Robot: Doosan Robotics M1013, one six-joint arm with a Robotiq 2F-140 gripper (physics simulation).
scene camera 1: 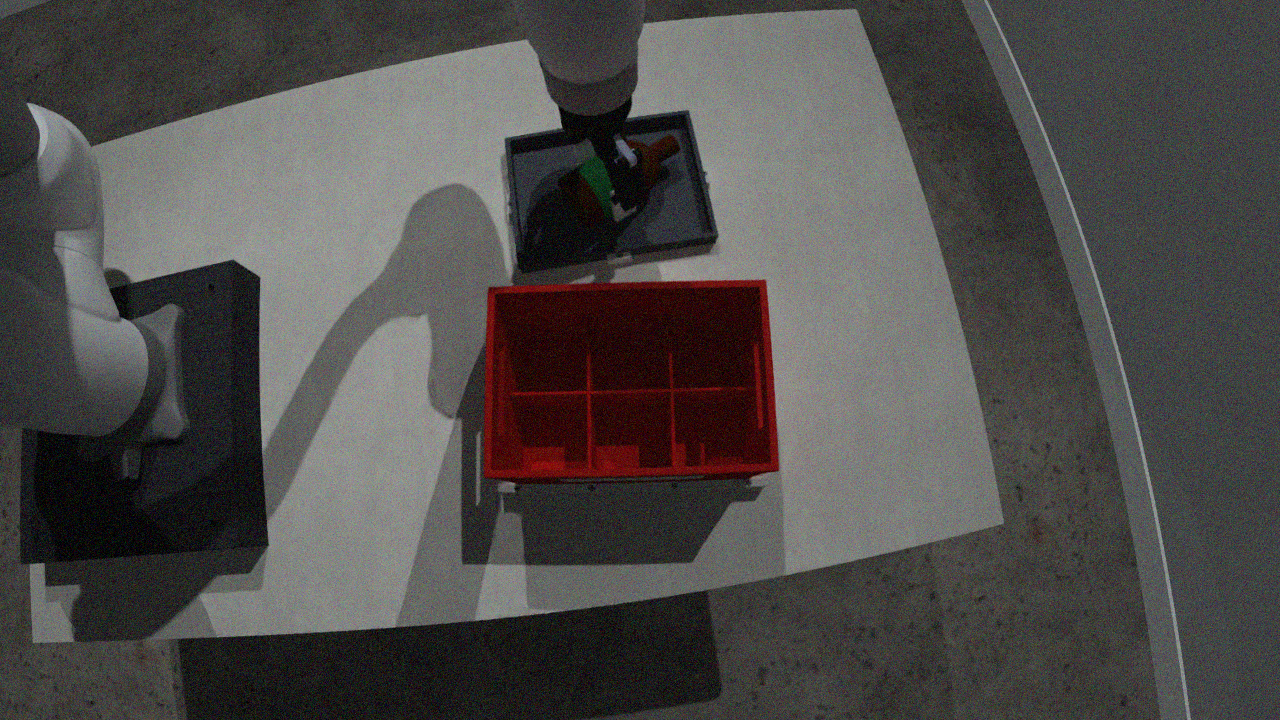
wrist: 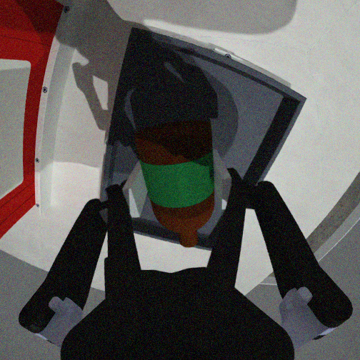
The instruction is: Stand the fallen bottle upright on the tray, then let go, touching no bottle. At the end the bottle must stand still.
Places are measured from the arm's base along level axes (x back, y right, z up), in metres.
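Pixels of known places: gripper, fingertip midpoint: [scene camera 1: 607, 191]; arm's base, link origin: [scene camera 1: 132, 384].
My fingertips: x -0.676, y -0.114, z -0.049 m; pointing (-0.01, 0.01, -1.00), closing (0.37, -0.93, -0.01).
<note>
Ahead of a thing's pixels: the offset from my fingertips to its top centre. "pt": to the spot under its first point. Level surfaces: height alone.
A brown bottle @[dz +0.058, dx -0.027, dy -0.011 m] [scene camera 1: 593, 177] [wrist: 177, 175] with a green label lies on its side on the grey tray @[pt dz -0.016, dx -0.093, dy +0.042 m] [scene camera 1: 684, 210] [wrist: 260, 102]. Its neck points to the back right in the scene view and towards the gripper's palm in the wrist view. My gripper [scene camera 1: 624, 171] [wrist: 178, 165] is shut on the bottle, with one finger pad against each side around the label and shoulder. The bottle's base end lies in dark shadow. In the scene view the fingers cover part of its middle, and the far finger is hidden.
A red crate @[dz +0.154, dx +0.032, dy +0.273 m] [scene camera 1: 626, 287] [wrist: 30, 150] with compartments stands in front of the tray, close to it. The tray has a raised rim all round. The dark base block [scene camera 1: 223, 358] of the arm stands at the left on the pale table @[dz -0.021 m] [scene camera 1: 859, 358].
</note>
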